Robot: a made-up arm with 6 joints. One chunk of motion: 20 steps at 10 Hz.
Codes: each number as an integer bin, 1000 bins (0 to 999) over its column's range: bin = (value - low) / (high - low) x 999, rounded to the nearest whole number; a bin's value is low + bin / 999 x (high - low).
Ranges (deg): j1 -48..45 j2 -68..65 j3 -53..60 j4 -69..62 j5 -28..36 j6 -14..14
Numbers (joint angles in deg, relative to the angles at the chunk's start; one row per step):
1: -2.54 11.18 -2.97 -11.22 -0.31 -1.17
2: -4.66 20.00 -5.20 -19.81 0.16 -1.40
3: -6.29 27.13 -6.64 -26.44 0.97 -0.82
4: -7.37 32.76 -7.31 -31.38 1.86 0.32
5: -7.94 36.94 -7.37 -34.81 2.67 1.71
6: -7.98 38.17 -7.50 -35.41 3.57 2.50
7: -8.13 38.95 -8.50 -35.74 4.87 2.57
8: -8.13 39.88 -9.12 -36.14 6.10 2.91
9: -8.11 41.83 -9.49 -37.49 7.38 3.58
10: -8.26 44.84 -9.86 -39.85 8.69 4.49
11: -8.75 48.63 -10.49 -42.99 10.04 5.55
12: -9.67 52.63 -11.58 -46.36 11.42 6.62
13: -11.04 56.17 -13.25 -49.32 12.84 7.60
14: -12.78 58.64 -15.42 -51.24 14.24 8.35
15: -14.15 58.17 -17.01 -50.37 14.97 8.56
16: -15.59 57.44 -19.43 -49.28 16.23 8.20
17: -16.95 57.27 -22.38 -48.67 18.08 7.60
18: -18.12 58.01 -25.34 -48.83 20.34 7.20
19: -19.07 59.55 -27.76 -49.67 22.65 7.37
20: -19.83 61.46 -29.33 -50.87 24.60 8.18
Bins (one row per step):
1: 488 595 442 441 432 458
2: 466 661 423 375 440 450
3: 448 715 410 325 452 470
4: 436 757 404 287 466 511
5: 430 788 403 261 479 561
6: 430 797 402 256 493 589
7: 428 803 393 254 513 591
8: 428 810 388 251 532 603
9: 428 825 385 240 552 627
10: 427 848 381 222 573 660
11: 422 876 376 198 594 698
12: 412 906 366 173 615 736
13: 397 933 351 150 637 771
14: 378 951 332 135 659 797
15: 364 948 318 142 671 805
16: 348 942 297 150 690 792
17: 334 941 271 155 719 771
18: 321 946 245 154 755 756
19: 311 958 223 147 791 762
20: 303 972 209 138 821 791

